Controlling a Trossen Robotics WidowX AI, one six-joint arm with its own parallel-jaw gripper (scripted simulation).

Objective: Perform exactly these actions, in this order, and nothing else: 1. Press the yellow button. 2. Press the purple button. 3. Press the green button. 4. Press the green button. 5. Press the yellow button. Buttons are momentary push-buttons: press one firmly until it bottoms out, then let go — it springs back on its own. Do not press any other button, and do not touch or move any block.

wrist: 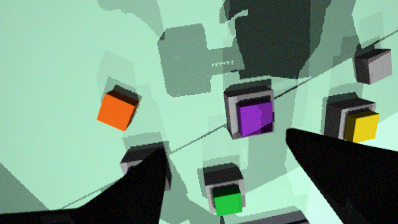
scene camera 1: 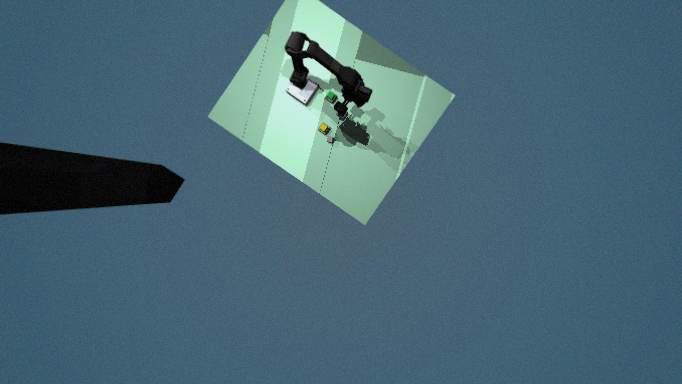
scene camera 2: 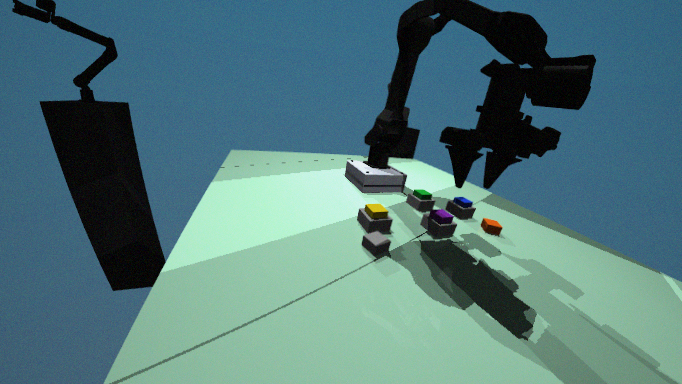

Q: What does my gripper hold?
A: Nothing.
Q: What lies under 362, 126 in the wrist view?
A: A yellow button.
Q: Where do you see an orange block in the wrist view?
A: At 117, 110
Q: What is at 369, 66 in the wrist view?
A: A grey block.
